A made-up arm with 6 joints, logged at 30 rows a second.
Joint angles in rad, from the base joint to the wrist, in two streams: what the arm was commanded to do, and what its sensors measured. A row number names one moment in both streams.
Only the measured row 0 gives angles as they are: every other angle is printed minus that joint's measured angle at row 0.
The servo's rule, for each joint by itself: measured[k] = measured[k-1] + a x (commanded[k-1-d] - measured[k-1]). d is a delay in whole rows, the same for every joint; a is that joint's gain. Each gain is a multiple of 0.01, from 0.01 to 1. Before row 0 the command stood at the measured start. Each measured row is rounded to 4 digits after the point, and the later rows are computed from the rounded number. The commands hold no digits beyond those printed.
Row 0, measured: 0.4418 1.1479 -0.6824 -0.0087 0.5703 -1.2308
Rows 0 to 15, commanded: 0.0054 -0.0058 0.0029 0.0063 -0.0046 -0.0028; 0.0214 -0.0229 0.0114 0.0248 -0.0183 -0.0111; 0.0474 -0.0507 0.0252 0.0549 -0.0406 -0.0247; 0.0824 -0.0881 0.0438 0.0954 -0.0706 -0.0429; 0.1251 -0.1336 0.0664 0.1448 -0.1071 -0.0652; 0.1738 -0.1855 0.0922 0.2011 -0.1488 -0.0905; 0.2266 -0.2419 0.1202 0.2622 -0.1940 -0.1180; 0.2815 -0.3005 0.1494 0.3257 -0.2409 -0.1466; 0.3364 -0.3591 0.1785 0.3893 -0.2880 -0.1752; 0.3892 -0.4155 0.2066 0.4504 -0.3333 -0.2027; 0.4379 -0.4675 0.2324 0.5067 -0.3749 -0.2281; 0.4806 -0.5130 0.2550 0.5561 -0.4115 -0.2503; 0.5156 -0.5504 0.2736 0.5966 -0.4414 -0.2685; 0.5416 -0.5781 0.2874 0.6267 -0.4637 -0.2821; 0.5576 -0.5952 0.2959 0.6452 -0.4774 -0.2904; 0.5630 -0.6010 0.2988 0.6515 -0.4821 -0.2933
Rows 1 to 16, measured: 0.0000 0.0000 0.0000 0.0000 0.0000 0.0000; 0.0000 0.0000 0.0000 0.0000 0.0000 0.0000; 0.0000 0.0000 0.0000 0.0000 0.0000 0.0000; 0.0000 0.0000 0.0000 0.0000 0.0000 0.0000; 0.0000 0.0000 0.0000 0.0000 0.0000 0.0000; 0.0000 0.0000 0.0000 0.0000 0.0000 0.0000; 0.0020 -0.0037 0.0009 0.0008 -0.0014 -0.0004; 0.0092 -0.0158 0.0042 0.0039 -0.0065 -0.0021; 0.0233 -0.0378 0.0107 0.0105 -0.0167 -0.0057; 0.0452 -0.0695 0.0210 0.0215 -0.0329 -0.0117; 0.0748 -0.1099 0.0351 0.0375 -0.0552 -0.0203; 0.1114 -0.1575 0.0528 0.0588 -0.0833 -0.0315; 0.1540 -0.2107 0.0737 0.0852 -0.1165 -0.0453; 0.2012 -0.2673 0.0972 0.1165 -0.1538 -0.0615; 0.2512 -0.3251 0.1224 0.1520 -0.1941 -0.0797; 0.3023 -0.3821 0.1485 0.1908 -0.2359 -0.0994
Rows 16 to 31, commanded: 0.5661 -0.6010 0.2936 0.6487 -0.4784 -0.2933; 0.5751 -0.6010 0.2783 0.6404 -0.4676 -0.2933; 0.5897 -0.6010 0.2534 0.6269 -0.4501 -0.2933; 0.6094 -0.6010 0.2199 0.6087 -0.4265 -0.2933; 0.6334 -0.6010 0.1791 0.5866 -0.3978 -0.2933; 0.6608 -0.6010 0.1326 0.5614 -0.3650 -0.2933; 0.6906 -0.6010 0.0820 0.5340 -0.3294 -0.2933; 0.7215 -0.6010 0.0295 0.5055 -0.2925 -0.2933; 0.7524 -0.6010 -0.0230 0.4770 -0.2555 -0.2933; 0.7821 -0.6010 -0.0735 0.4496 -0.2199 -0.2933; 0.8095 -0.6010 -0.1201 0.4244 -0.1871 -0.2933; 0.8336 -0.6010 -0.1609 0.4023 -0.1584 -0.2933; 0.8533 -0.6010 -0.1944 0.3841 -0.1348 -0.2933; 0.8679 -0.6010 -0.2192 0.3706 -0.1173 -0.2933; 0.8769 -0.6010 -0.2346 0.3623 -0.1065 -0.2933; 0.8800 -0.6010 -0.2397 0.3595 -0.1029 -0.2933
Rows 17 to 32, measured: 0.3525 -0.4359 0.1745 0.2319 -0.2776 -0.1200; 0.3999 -0.4845 0.1995 0.2740 -0.3178 -0.1408; 0.4427 -0.5260 0.2225 0.3159 -0.3549 -0.1612; 0.4793 -0.5588 0.2426 0.3563 -0.3875 -0.1805; 0.5083 -0.5817 0.2591 0.3939 -0.4145 -0.1981; 0.5285 -0.5939 0.2714 0.4274 -0.4348 -0.2133; 0.5424 -0.5984 0.2783 0.4562 -0.4479 -0.2261; 0.5545 -0.6000 0.2783 0.4801 -0.4538 -0.2369; 0.5675 -0.6006 0.2706 0.4992 -0.4527 -0.2459; 0.5830 -0.6009 0.2549 0.5134 -0.4448 -0.2535; 0.6016 -0.6010 0.2314 0.5229 -0.4307 -0.2599; 0.6235 -0.6010 0.2008 0.5279 -0.4110 -0.2652; 0.6483 -0.6010 0.1640 0.5287 -0.3865 -0.2697; 0.6754 -0.6010 0.1223 0.5257 -0.3583 -0.2735; 0.7039 -0.6010 0.0773 0.5194 -0.3275 -0.2767; 0.7328 -0.6010 0.0306 0.5103 -0.2952 -0.2794
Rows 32 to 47, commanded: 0.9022 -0.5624 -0.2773 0.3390 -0.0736 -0.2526; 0.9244 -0.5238 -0.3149 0.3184 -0.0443 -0.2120; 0.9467 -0.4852 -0.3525 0.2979 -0.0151 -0.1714; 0.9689 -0.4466 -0.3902 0.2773 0.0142 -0.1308; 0.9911 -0.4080 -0.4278 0.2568 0.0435 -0.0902; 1.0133 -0.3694 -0.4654 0.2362 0.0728 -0.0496; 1.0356 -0.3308 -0.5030 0.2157 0.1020 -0.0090; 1.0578 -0.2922 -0.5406 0.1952 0.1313 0.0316; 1.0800 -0.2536 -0.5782 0.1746 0.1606 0.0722; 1.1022 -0.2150 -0.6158 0.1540 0.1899 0.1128; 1.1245 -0.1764 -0.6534 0.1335 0.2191 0.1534; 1.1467 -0.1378 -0.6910 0.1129 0.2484 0.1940; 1.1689 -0.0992 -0.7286 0.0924 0.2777 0.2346; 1.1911 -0.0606 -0.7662 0.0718 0.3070 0.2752; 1.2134 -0.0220 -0.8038 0.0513 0.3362 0.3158; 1.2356 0.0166 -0.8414 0.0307 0.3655 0.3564
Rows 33 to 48, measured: 0.7612 -0.6010 -0.0161 0.4991 -0.2628 -0.2816; 0.7880 -0.6010 -0.0610 0.4865 -0.2315 -0.2835; 0.8122 -0.6010 -0.1024 0.4732 -0.2025 -0.2851; 0.8328 -0.6010 -0.1386 0.4599 -0.1769 -0.2864; 0.8491 -0.6010 -0.1684 0.4472 -0.1558 -0.2875; 0.8605 -0.6010 -0.1905 0.4358 -0.1399 -0.2884; 0.8759 -0.5767 -0.2174 0.4232 -0.1200 -0.2827; 0.8938 -0.5434 -0.2476 0.4096 -0.0973 -0.2714; 0.9134 -0.5067 -0.2801 0.3951 -0.0726 -0.2554; 0.9339 -0.4688 -0.3142 0.3798 -0.0466 -0.2355; 0.9551 -0.4305 -0.3494 0.3638 -0.0196 -0.2123; 0.9766 -0.3920 -0.3854 0.3472 0.0081 -0.1863; 0.9984 -0.3534 -0.4219 0.3301 0.0363 -0.1579; 1.0204 -0.3148 -0.4587 0.3126 0.0648 -0.1276; 1.0425 -0.2762 -0.4957 0.2947 0.0935 -0.0956; 1.0646 -0.2376 -0.5329 0.2764 0.1224 -0.0623
